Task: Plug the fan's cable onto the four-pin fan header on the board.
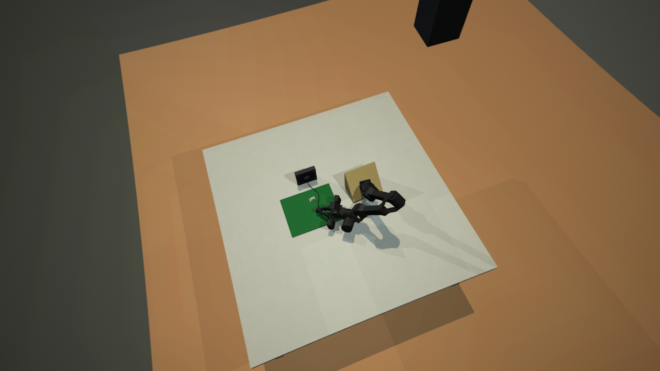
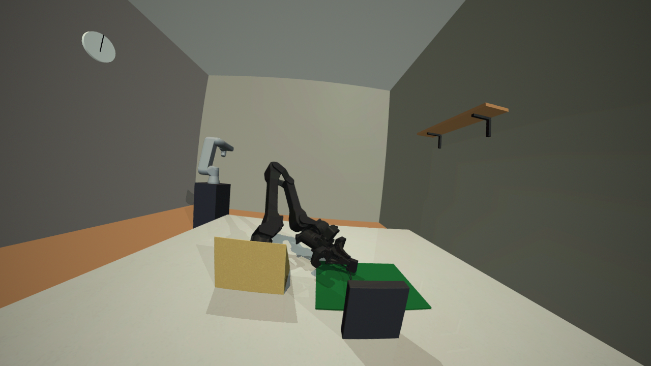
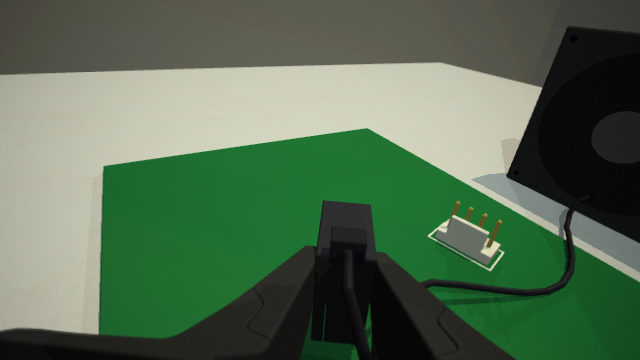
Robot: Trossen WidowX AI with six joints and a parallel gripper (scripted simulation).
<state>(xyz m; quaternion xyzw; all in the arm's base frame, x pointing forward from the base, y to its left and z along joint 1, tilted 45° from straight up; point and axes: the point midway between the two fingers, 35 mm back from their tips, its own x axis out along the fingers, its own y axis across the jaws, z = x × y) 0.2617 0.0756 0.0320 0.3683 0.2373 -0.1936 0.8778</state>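
My gripper tip is 60 mm above the green board, 40 mm to the left of it and 40 mm short of it. Also, from my gripper tip: black fan: 220 mm to the right, 10 mm ahead, 10 mm above; black plug: 10 mm below.
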